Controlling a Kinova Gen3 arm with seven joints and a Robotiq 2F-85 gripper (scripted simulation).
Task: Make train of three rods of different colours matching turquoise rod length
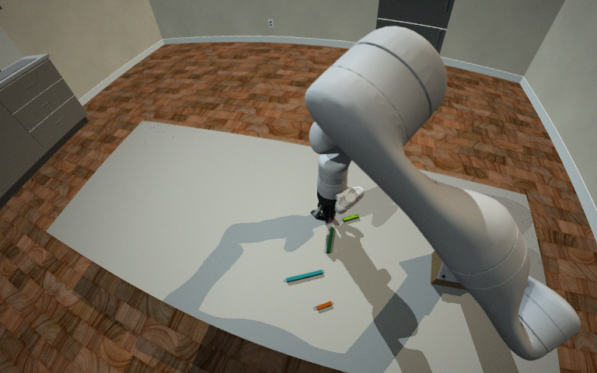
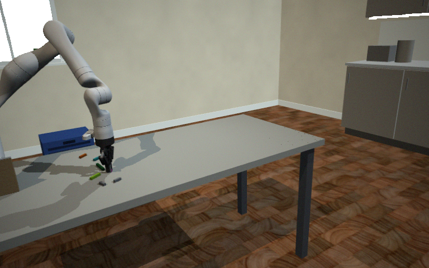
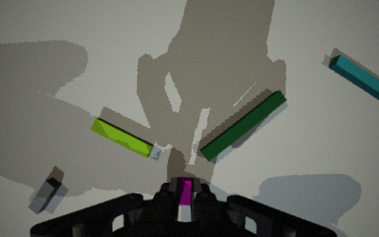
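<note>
Now: hand 30 mm past the green rod, 60 mm to the right of it and 10 mm above it. Round my hand: turquoise rod 190 mm to the left, 10 mm below; lime rod 60 mm behind, 30 mm to the right, 10 mm below; magenta rod 10 mm below.
</note>
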